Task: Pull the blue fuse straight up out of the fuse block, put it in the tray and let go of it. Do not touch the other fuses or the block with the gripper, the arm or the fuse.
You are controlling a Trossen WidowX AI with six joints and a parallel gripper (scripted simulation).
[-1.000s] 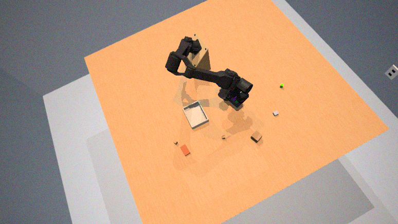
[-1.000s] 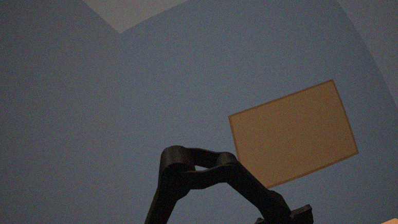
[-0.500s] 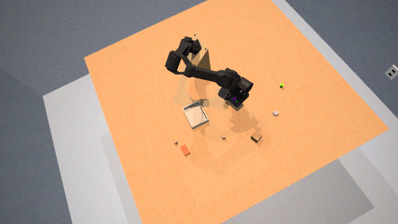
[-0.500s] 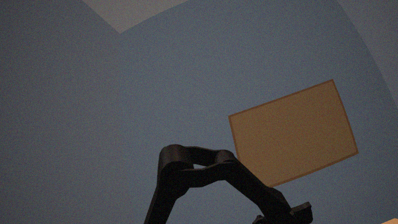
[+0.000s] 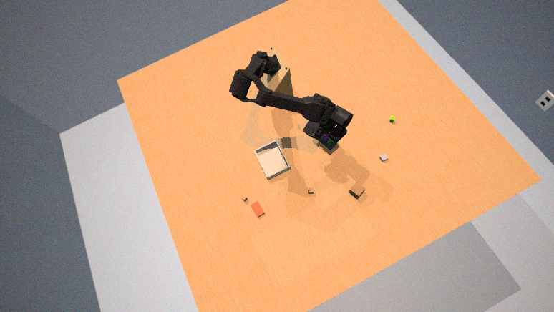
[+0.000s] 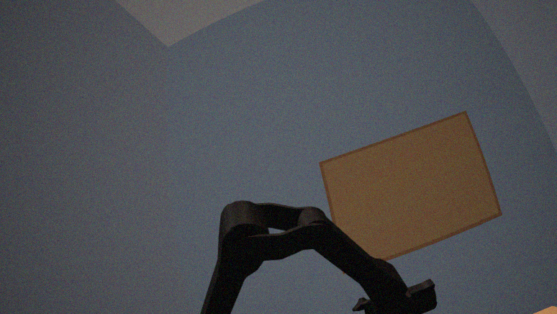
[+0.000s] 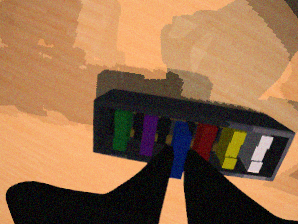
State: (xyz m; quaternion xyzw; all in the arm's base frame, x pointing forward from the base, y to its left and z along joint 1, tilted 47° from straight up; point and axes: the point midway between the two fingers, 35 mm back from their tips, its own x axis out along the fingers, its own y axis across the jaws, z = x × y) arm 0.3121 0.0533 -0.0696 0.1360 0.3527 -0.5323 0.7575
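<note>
Now: gripper tip 20 mm short of the white tray, 220 mm to the left of it and 50 mm above it. Also, from my gripper tip: grey cube (170 mm ahead, 180 mm to the left, 50 mm below); brown cube (260 mm ahead, 30 mm to the left, 30 mm below); blue fuse (10 mm below).
</note>
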